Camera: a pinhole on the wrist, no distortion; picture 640 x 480 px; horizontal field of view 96.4 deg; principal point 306.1 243.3 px. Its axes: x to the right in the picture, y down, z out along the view. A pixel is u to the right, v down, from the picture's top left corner.
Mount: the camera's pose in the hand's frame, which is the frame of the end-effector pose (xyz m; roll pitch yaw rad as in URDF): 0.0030 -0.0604 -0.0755 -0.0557 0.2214 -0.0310
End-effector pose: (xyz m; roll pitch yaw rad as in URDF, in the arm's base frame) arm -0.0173 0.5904 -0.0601 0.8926 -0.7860 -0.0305
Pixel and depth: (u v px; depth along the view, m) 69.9 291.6 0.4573
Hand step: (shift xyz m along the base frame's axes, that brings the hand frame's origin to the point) -0.4221 -0.3050 0.0408
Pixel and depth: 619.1 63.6 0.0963
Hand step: 0.1530 -0.0783 0.0227
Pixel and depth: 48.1 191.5 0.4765
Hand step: -0.3900 -0.4373 -0.0655
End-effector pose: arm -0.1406 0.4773 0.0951 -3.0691 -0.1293 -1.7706
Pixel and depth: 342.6 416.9 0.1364
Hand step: -0.0357 -0.0517 -0.0439
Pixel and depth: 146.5 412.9 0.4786
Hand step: -0.2005 0.1293 -0.4663
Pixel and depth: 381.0 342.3 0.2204
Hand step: -0.0402 -0.1188 -0.1087
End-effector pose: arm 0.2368 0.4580 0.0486 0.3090 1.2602 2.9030
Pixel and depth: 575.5 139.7 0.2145
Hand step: -0.0809 0.1798 -0.2194
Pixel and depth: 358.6 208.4 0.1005
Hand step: 0.0064 0.0713 -0.0417
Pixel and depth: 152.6 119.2 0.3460
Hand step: -0.1252 0.3117 0.1723
